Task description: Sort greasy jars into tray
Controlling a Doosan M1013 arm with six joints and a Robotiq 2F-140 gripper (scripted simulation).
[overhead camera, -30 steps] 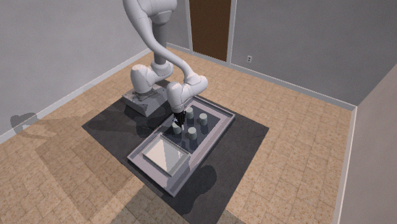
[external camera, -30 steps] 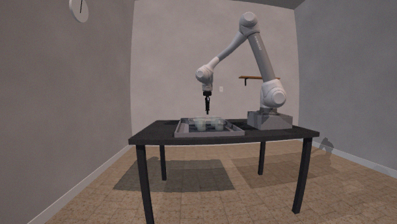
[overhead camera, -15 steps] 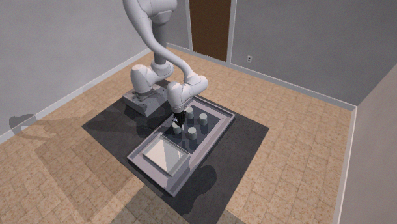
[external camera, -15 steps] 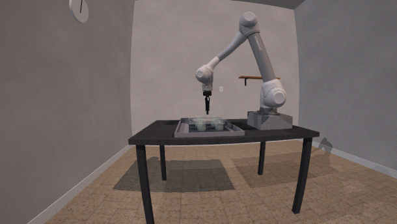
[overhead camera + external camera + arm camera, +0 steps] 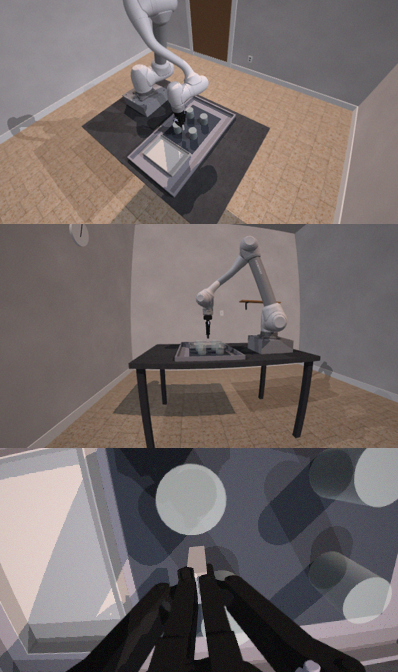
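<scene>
My hand is 1 cm past the dark drying mat, 11 cm to the right of it and 10 cm above it. Round my hand: tray (5 cm ahead, 21 cm to the right, 10 cm below).
</scene>
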